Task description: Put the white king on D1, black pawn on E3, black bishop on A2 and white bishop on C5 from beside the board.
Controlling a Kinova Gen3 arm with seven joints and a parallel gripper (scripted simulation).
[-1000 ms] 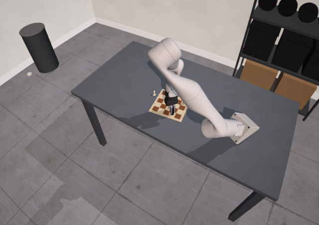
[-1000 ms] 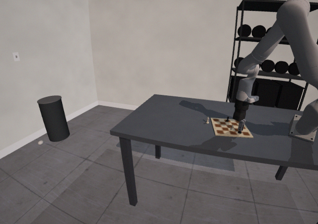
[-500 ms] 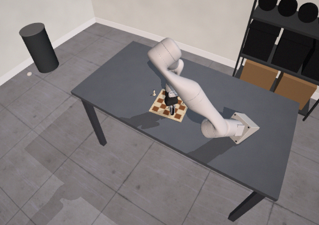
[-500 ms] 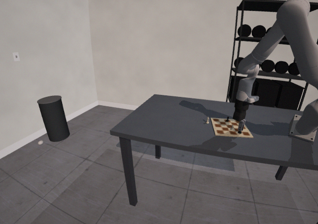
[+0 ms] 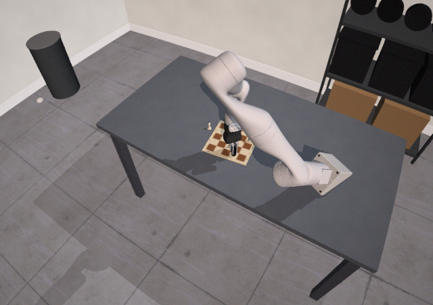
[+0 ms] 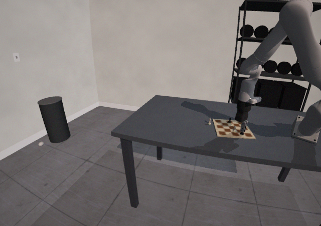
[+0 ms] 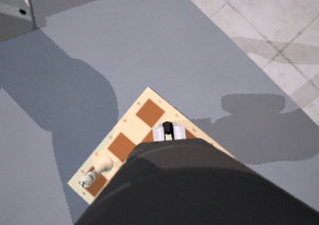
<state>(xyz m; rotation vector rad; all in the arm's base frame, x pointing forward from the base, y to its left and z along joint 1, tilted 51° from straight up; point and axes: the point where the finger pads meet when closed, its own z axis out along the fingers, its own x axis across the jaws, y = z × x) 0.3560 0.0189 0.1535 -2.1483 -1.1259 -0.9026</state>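
Now: hand 1 cm above the black bishop. The rest, counted from my hand: chessboard: 6 cm ahead, 6 cm to the right, 4 cm below; then white king: 12 cm to the right, 1 cm below; then black pawn: 8 cm ahead, 13 cm to the right, 2 cm below.
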